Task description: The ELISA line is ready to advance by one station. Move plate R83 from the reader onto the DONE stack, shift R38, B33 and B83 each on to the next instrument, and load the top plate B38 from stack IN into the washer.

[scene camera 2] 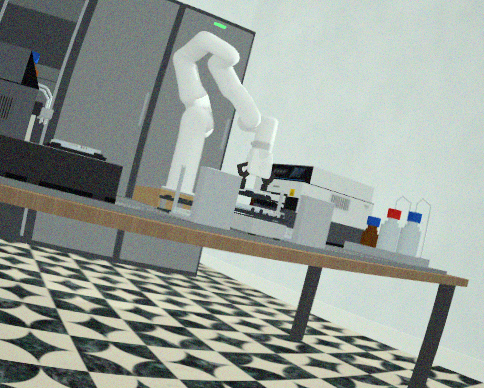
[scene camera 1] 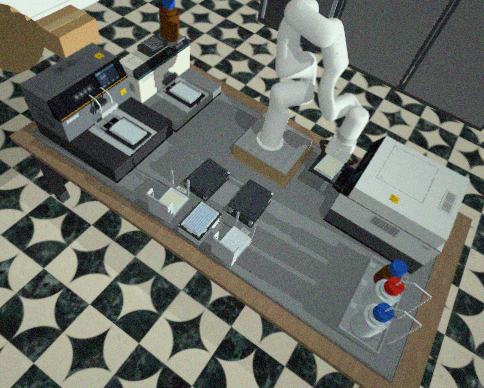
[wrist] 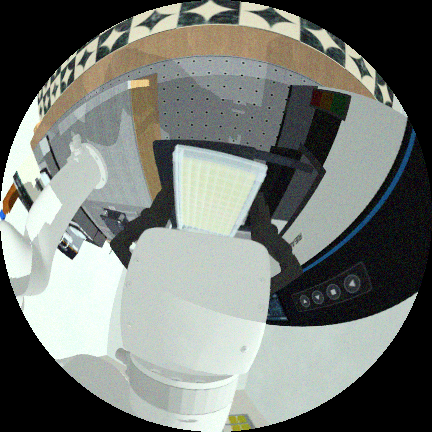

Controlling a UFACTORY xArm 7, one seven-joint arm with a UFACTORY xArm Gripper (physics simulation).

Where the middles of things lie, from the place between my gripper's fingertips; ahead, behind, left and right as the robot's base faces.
Right now my hand is 1 cm short of the pale yellow well plate (wrist: 213, 190). Round my hand: reader keypad (wrist: 354, 281) 11 cm to the left, 11 cm above, 2 cm behind; then reader drawer tray (wrist: 162, 148) 2 cm to the left, 1 cm below, 1 cm ahead.
